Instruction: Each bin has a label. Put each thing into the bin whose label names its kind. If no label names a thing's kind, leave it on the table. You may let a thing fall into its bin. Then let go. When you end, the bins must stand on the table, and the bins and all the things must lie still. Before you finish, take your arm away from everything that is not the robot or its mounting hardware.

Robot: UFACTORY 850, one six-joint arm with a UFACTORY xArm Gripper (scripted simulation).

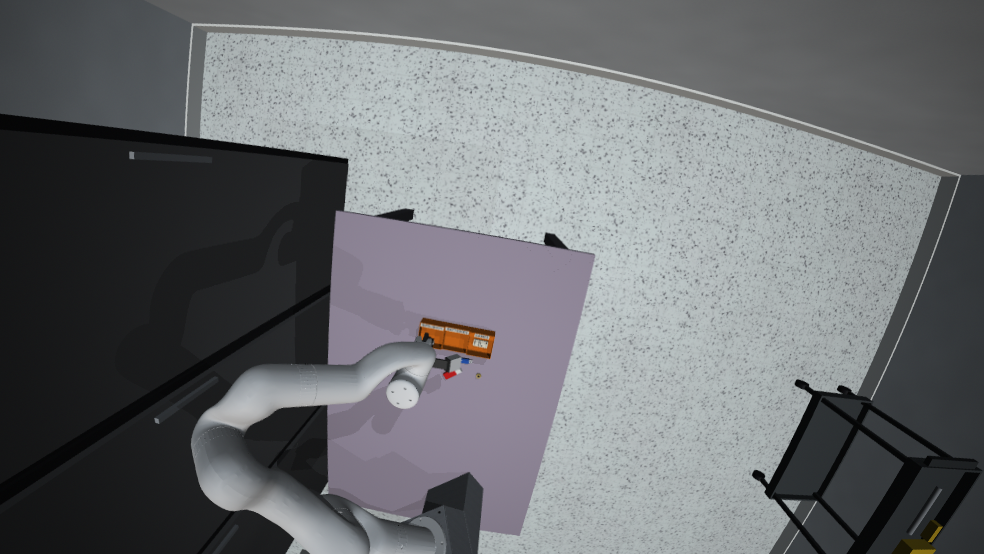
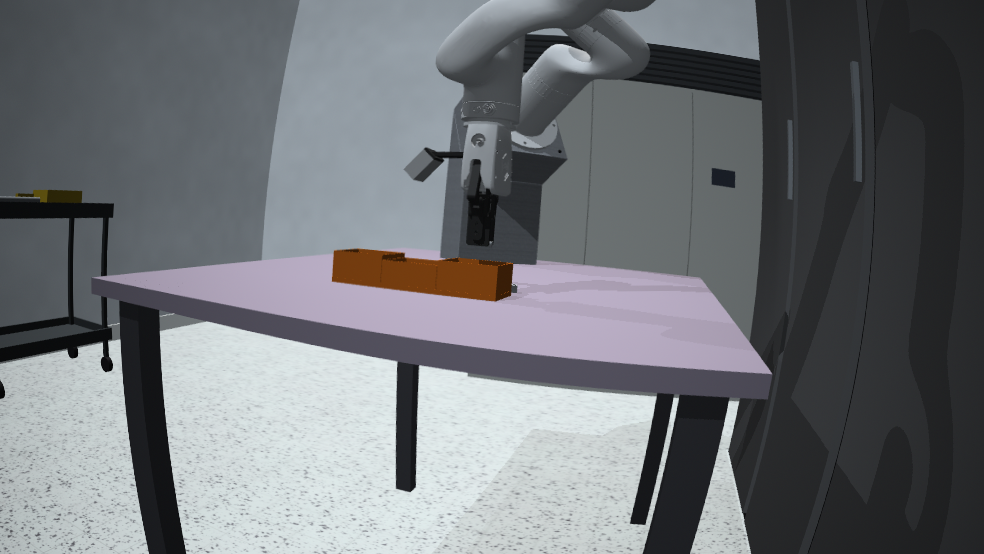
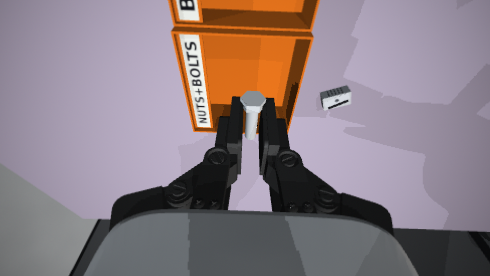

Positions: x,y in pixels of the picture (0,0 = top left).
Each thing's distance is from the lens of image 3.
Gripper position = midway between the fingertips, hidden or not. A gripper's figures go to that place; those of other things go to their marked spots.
my gripper (image 3: 251,114): 14 cm
orange bins (image 3: 275,67): 19 cm
grey bolt (image 3: 253,101): 12 cm
The marked spots on the orange bins and the grey bolt are 7 cm apart.
